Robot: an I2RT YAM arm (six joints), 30 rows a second.
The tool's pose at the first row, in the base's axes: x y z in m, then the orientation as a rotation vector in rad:
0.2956, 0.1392, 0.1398, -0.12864, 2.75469, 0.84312
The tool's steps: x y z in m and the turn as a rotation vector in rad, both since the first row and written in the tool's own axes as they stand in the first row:
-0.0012, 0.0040, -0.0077, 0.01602, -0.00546, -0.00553
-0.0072, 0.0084, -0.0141, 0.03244, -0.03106, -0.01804
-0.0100, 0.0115, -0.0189, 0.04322, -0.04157, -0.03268
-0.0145, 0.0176, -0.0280, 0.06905, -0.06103, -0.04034
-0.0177, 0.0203, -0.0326, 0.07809, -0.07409, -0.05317
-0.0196, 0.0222, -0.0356, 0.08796, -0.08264, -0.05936
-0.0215, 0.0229, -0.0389, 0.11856, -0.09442, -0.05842
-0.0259, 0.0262, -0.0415, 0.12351, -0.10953, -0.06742
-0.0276, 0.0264, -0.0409, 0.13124, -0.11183, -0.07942
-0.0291, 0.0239, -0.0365, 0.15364, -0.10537, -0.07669
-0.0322, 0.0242, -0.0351, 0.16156, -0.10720, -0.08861
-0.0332, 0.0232, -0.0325, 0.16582, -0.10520, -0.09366
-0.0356, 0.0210, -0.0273, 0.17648, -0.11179, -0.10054
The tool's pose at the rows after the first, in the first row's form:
0.2944, 0.1382, 0.1484, -0.13068, 2.75411, 0.81860
0.2981, 0.1383, 0.1575, -0.13293, 2.73268, 0.78876
0.2993, 0.1382, 0.1638, -0.14588, 2.72239, 0.76865
0.3007, 0.1382, 0.1755, -0.14248, 2.71091, 0.72849
0.3023, 0.1379, 0.1815, -0.15199, 2.69784, 0.71114
0.3032, 0.1378, 0.1855, -0.15449, 2.69119, 0.69499
0.3042, 0.1365, 0.1890, -0.14225, 2.69011, 0.65201
0.3073, 0.1379, 0.1940, -0.14643, 2.67473, 0.64126
0.3091, 0.1384, 0.1941, -0.15971, 2.67109, 0.62758
0.3119, 0.1388, 0.1896, -0.15486, 2.68440, 0.59855
0.3151, 0.1399, 0.1895, -0.16818, 2.68105, 0.58471
0.3168, 0.1405, 0.1872, -0.17490, 2.68242, 0.57791
0.3206, 0.1416, 0.1825, -0.17890, 2.67691, 0.56109

